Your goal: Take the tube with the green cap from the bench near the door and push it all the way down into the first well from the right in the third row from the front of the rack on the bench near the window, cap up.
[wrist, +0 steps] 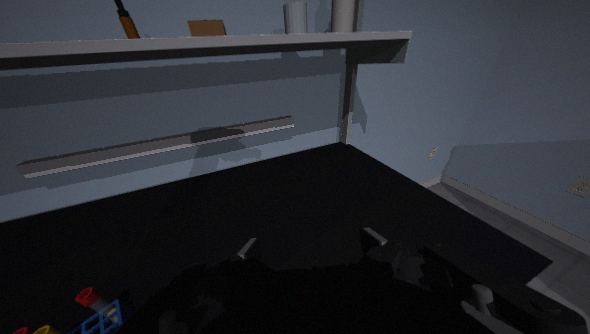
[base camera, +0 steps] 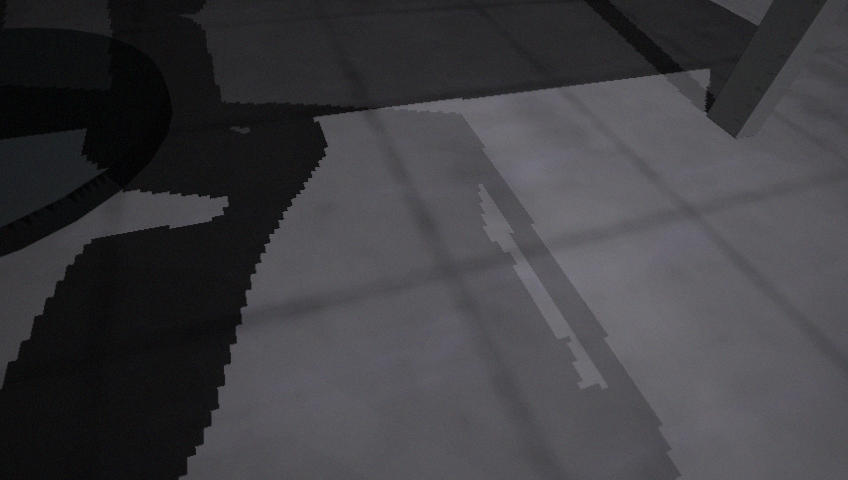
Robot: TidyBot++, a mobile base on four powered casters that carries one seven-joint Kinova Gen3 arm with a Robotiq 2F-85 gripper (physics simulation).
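Places are measured from the arm's base along level axes (x down, y ahead, z right), in centimetres.
Pixels of known places: gripper, fingertip midpoint: [wrist: 310,244].
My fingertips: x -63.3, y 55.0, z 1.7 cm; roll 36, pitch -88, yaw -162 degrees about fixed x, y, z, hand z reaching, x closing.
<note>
For each thing: its top centre in the pictures, then the offset to it from my fingertips. "spot": a spot on its surface instead. Level surfaces: height alone.
- black bench top, surface height: dx +26.7 cm
- blue rack, surface spot: [wrist: 119,312] spot: dx +21.1, dy +4.3, dz -32.7 cm
- tube with a red cap, top centre: [wrist: 83,294] dx +14.8, dy +4.6, dz -34.8 cm
- yellow cap, surface spot: [wrist: 46,330] spot: dx +14.8, dy +0.4, dz -35.7 cm
- shelf, surface height: dx -17.2 cm
- brown block, surface spot: [wrist: 207,28] spot: dx -21.4, dy +42.2, dz -18.3 cm
- orange-handled item, surface spot: [wrist: 129,26] spot: dx -23.2, dy +43.5, dz -36.5 cm
- bench leg, surface spot: [base camera: 767,65] spot: dx +93.0, dy +11.6, dz +45.2 cm
- dark round base, surface spot: [base camera: 145,113] spot: dx +100.0, dy +3.4, dz -30.5 cm
My gripper [wrist: 310,244] is open and empty, with its fingers spread above the black bench top [wrist: 210,205] in the wrist view. Part of a blue rack [wrist: 119,312] shows at the lower left, left of the gripper and apart from it. A tube with a red cap [wrist: 88,297] leans at the rack. Another red cap [wrist: 21,330] and a yellow cap [wrist: 46,330] are cut off by the lower edge. The tube with the green cap does not show in either view. I cannot tell from these views which bench this is.
A shelf [wrist: 200,47] above the bench holds a brown block [wrist: 207,28], an orange-handled item [wrist: 129,26] and grey cylinders [wrist: 295,18] [wrist: 344,16]. A rail [wrist: 150,150] runs along the wall. The base camera shows a bench leg [base camera: 767,65] and a dark round base [base camera: 145,113].
</note>
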